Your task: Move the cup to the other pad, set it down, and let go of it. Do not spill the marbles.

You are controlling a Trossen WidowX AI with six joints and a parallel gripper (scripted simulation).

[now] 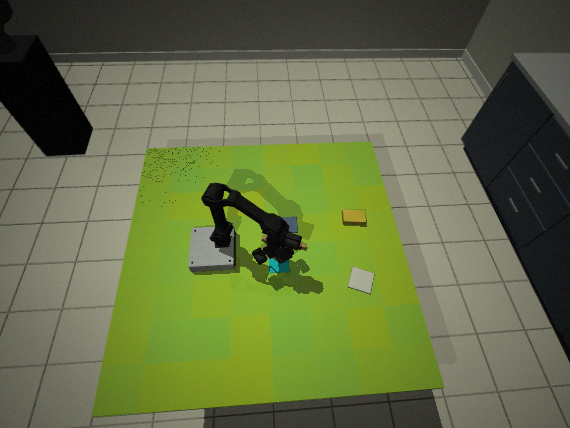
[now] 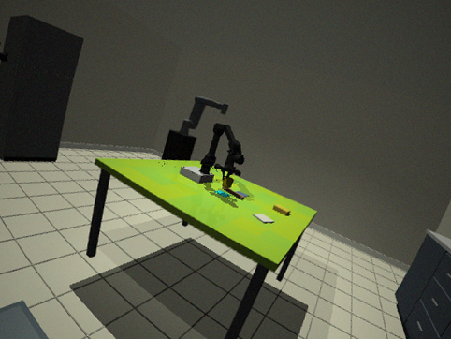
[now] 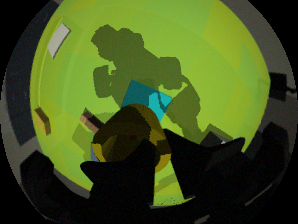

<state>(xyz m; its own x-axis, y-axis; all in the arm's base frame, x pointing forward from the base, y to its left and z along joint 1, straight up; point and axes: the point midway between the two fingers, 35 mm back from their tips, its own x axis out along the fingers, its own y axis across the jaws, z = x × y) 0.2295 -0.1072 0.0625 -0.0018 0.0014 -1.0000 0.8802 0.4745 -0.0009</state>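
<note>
The cyan pad is 20 mm ahead of my gripper tip and 90 mm below it. The rest, counted from my gripper tip: blue-grey pad: 80 mm ahead, 200 mm to the left, 90 mm below; brown stick: 50 mm ahead, 100 mm to the left, 80 mm below; brown-yellow cup: 20 mm ahead, 10 mm to the left.
</note>
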